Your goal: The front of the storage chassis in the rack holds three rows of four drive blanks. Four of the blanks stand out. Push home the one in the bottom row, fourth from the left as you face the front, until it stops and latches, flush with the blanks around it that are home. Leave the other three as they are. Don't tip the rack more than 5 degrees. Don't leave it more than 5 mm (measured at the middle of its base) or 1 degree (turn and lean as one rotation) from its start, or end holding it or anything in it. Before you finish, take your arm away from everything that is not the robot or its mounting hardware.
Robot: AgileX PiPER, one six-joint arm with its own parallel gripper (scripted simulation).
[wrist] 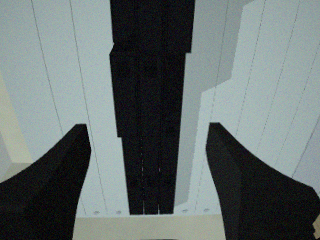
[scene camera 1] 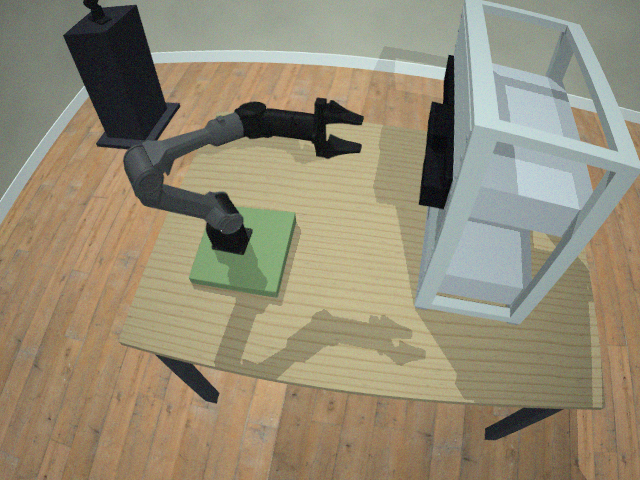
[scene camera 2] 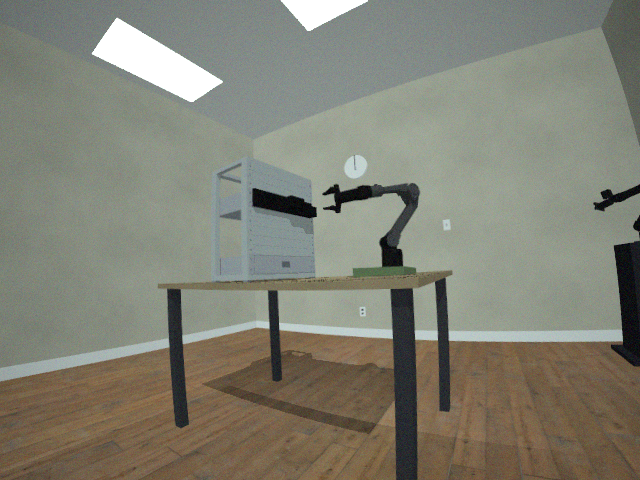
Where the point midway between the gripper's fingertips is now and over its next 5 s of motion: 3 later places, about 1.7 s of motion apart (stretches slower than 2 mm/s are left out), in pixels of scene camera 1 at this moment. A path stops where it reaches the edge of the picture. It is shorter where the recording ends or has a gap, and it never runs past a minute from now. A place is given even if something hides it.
My gripper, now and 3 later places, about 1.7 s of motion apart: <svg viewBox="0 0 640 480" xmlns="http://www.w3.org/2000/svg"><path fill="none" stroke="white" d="M361 135L387 172L429 180L438 182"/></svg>
